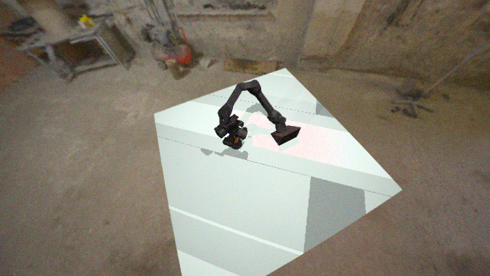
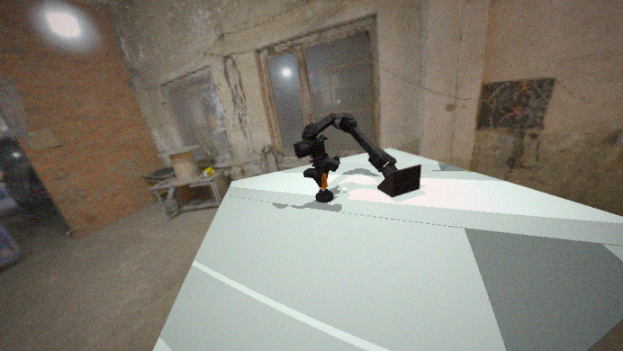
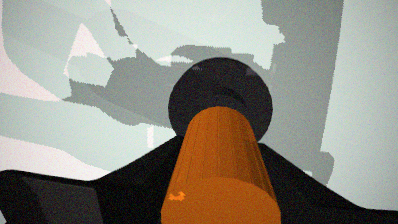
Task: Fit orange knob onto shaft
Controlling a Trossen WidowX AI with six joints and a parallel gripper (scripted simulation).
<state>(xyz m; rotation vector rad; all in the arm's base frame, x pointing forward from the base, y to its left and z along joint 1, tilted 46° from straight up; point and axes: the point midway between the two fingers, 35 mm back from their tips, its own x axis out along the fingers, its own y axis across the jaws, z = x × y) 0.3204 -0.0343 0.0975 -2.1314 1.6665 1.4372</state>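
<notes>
My gripper tip is now 30 mm below the orange knob. Round my gripper tip: round pedestal (40 mm below).
</notes>
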